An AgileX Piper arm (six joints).
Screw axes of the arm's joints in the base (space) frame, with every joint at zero. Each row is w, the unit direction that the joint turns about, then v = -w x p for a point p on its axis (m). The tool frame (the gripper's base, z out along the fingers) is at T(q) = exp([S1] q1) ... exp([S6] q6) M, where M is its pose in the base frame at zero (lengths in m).
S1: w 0 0 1 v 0 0 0
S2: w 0 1 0 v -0.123 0 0
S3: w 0 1 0 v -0.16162 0 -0.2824
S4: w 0.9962 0 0.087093 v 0 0.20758 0
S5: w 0 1 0 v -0.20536 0 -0.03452
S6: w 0.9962 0 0.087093 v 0 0.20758 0
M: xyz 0.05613 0 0.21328 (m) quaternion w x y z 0.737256 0 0.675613 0
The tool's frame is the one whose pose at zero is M.
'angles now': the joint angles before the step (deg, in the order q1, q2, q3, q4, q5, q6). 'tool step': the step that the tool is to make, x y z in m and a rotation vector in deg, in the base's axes. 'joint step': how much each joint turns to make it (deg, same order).
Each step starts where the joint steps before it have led.
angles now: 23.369 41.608 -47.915 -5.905 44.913 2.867
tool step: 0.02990 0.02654 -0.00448 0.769 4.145 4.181
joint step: 2.910 8.744 -2.773 3.349 -2.591 -1.039
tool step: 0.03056 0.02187 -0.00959 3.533 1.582 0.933
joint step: 0.515 7.629 -1.297 4.155 -6.494 -0.344
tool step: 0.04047 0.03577 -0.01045 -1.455 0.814 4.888
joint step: 2.571 11.398 -5.331 2.688 -4.545 -4.496
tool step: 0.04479 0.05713 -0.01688 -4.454 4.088 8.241
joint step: 4.361 15.397 -11.597 3.036 2.367 -6.252
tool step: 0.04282 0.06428 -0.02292 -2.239 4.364 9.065
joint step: 3.235 16.343 -15.720 6.363 5.239 -8.431
